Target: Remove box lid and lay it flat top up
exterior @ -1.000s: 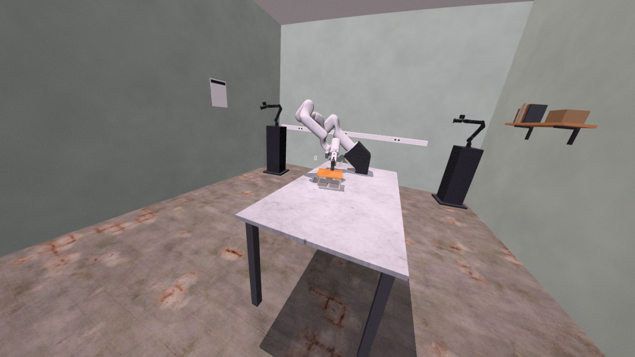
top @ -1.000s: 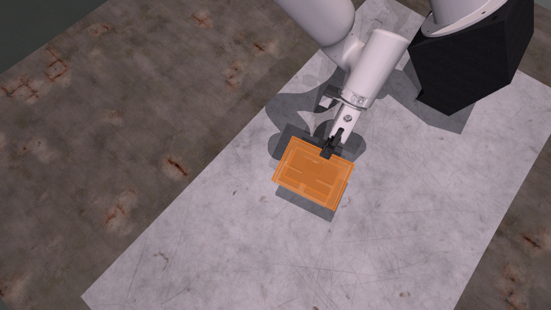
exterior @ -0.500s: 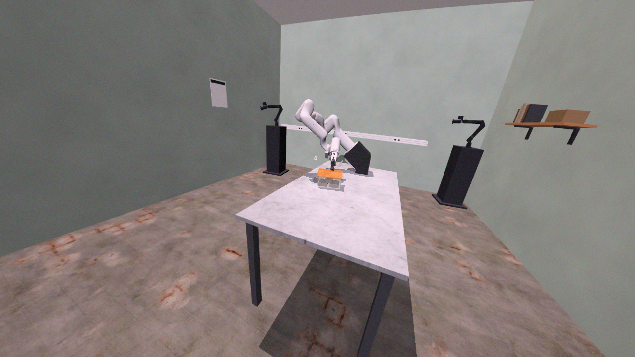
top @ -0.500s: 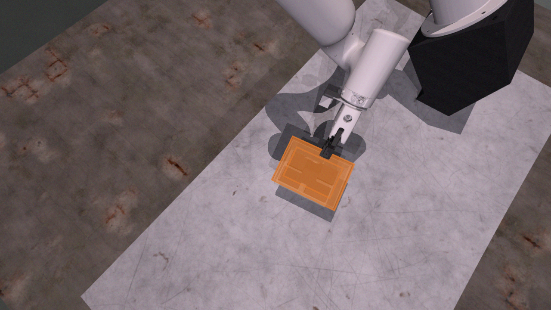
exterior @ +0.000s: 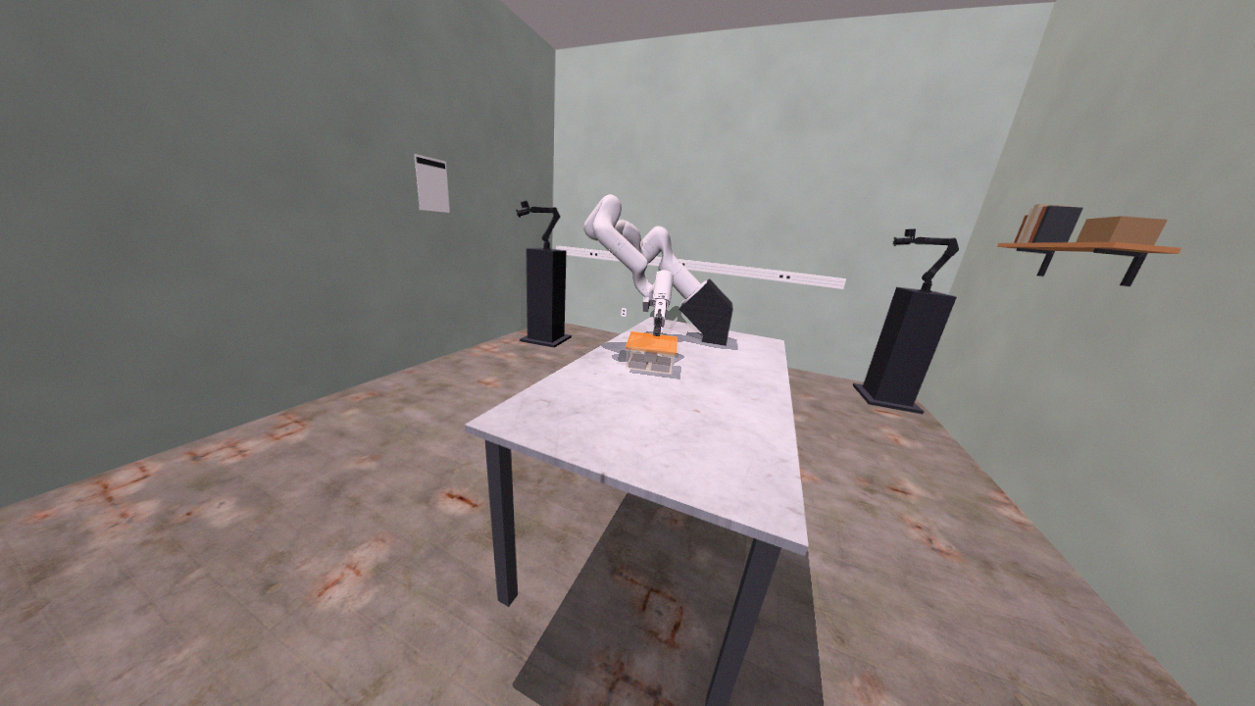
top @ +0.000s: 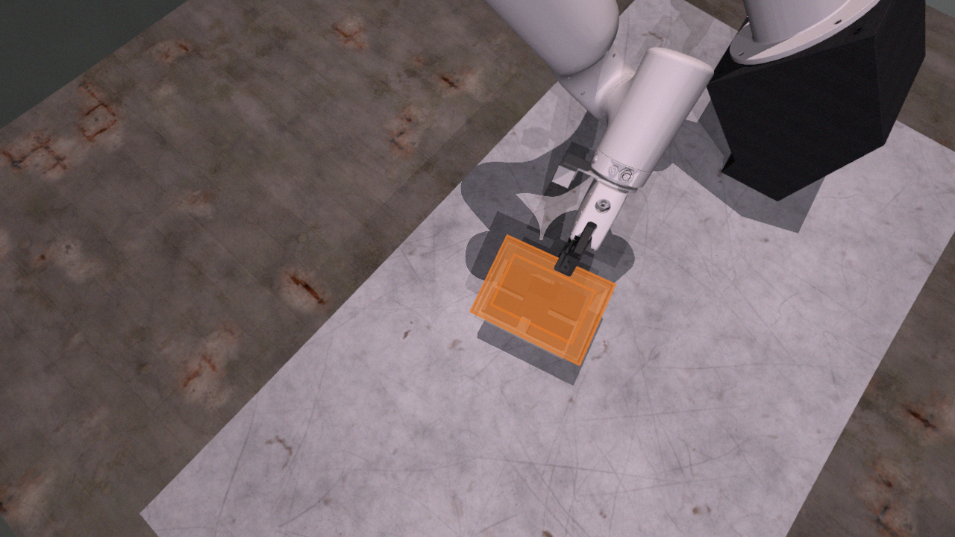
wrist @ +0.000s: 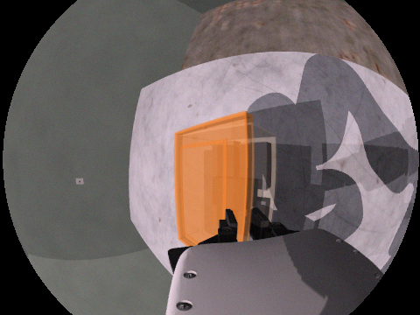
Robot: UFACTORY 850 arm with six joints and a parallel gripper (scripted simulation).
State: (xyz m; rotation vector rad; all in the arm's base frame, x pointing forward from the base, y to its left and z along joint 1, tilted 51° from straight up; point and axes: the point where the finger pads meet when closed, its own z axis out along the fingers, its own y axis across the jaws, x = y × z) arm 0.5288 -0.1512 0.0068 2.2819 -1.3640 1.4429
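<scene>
Right now the orange lid is 80 mm ahead of my hand and 20 mm below it. Also, from my hand: box 80 mm ahead, 80 mm below.
</scene>
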